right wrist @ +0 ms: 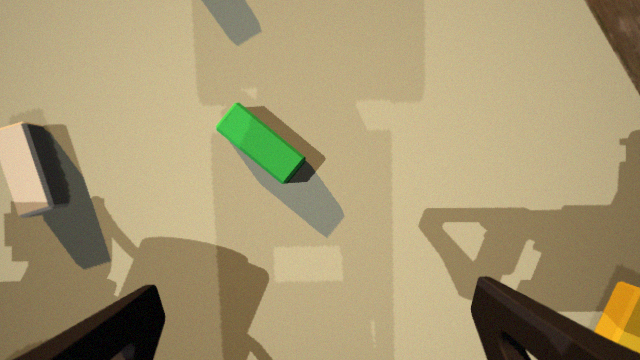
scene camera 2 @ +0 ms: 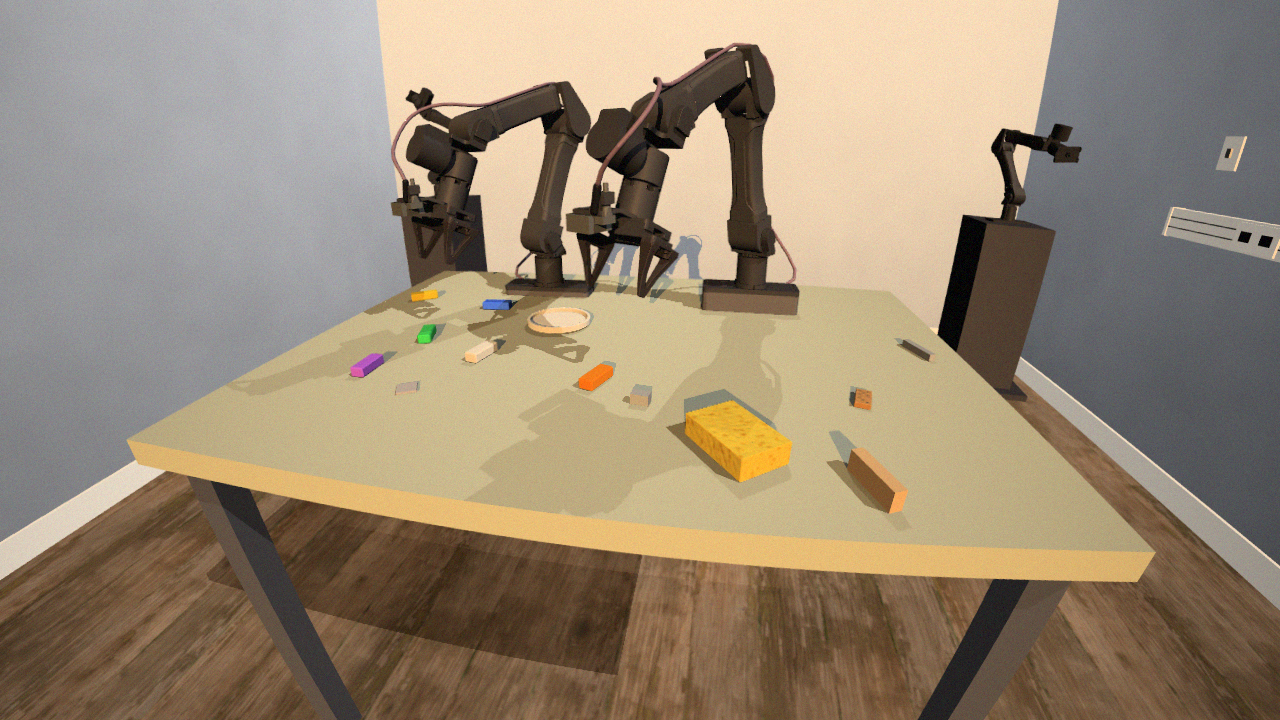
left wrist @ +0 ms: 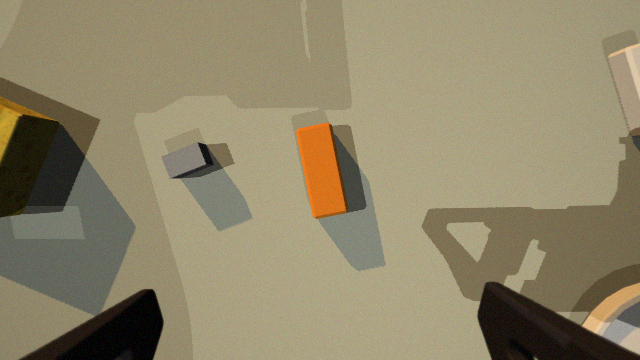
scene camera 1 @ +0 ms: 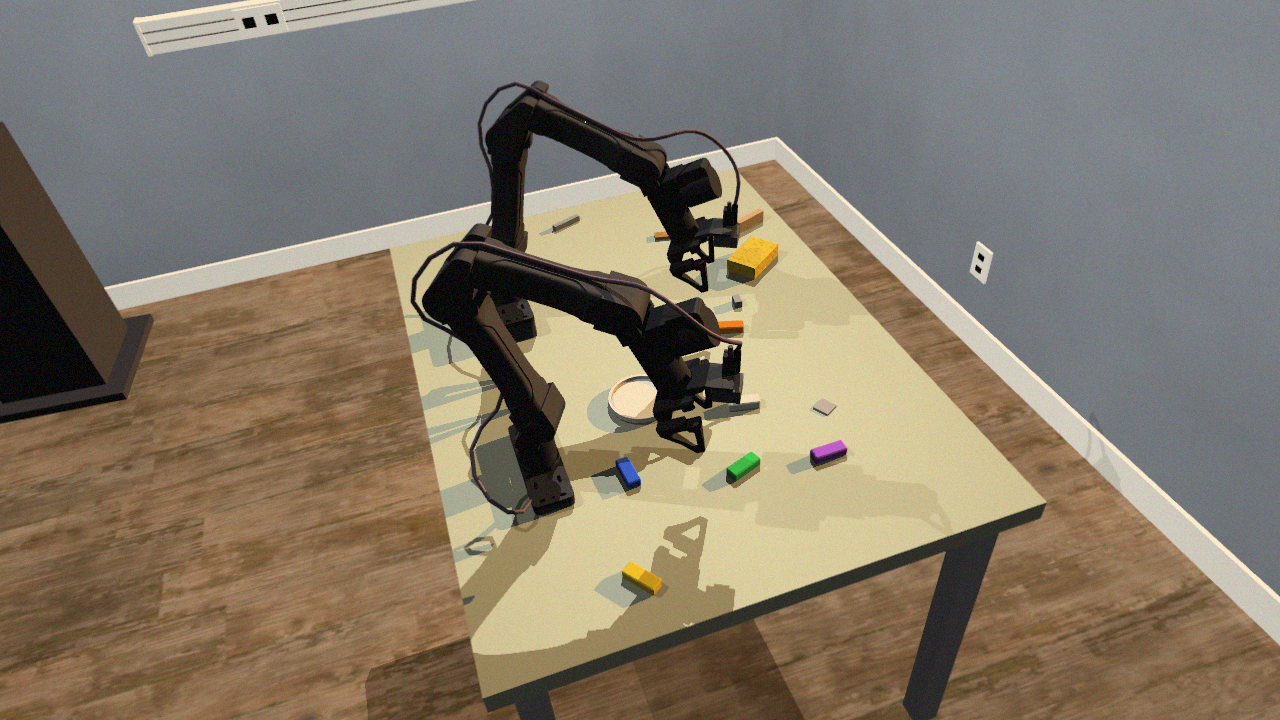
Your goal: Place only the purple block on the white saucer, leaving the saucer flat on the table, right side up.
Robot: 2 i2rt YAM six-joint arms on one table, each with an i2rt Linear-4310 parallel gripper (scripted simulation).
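Observation:
My left gripper (scene camera 2: pixel 613 291) is visible, including in the left wrist view (left wrist: pixel 320 301) and in scene camera 1 (scene camera 1: pixel 708 276). My right gripper (scene camera 1: pixel 705 429) is visible too, with further sightings of this gripper in the right wrist view (right wrist: pixel 318 296) and in scene camera 2 (scene camera 2: pixel 435 260). Things in the scene: an orange block (left wrist: pixel 317 146), a green block (right wrist: pixel 241 127) and a yellow block (scene camera 1: pixel 645 580). The green block is out of frame in the left wrist view; the yellow block is out of frame in the left wrist view as well.

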